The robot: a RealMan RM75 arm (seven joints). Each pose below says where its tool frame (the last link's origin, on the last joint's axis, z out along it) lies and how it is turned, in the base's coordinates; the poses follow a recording.
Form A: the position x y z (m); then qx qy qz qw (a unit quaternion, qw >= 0).
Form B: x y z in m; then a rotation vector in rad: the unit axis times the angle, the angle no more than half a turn. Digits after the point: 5 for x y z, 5 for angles.
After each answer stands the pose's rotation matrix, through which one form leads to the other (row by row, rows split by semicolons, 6 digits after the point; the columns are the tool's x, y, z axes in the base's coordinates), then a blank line. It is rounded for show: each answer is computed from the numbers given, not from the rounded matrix.
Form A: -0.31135 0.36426 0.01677 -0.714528 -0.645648 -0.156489 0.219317
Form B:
-0.31135 0.36426 0.01677 -1.97690 -1.78633 -0.43296
0.117300 0.991308 -0.059572; 0.854025 -0.070078 0.515490; 0.506835 -0.111343 -0.854823

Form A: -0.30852 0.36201 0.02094 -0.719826 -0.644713 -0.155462 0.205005
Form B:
-0.30852 0.36201 0.02094 -2.00678 -1.79737 -0.43341
0.120353 0.991904 -0.040528; 0.864422 -0.084636 0.495593; 0.488150 -0.094679 -0.867609

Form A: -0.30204 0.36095 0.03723 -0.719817 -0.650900 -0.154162 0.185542
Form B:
-0.30204 0.36095 0.03723 -2.02792 -1.83376 -0.43432
0.105126 0.994266 -0.019602; 0.879852 -0.083806 0.467801; 0.463476 -0.066425 -0.883616

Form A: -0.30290 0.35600 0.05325 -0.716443 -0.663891 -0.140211 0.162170
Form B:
-0.30290 0.35600 0.05325 -2.04443 -1.89447 -0.40010
0.079179 0.996756 -0.014420; 0.905804 -0.065899 0.418541; 0.416233 -0.046201 -0.908084

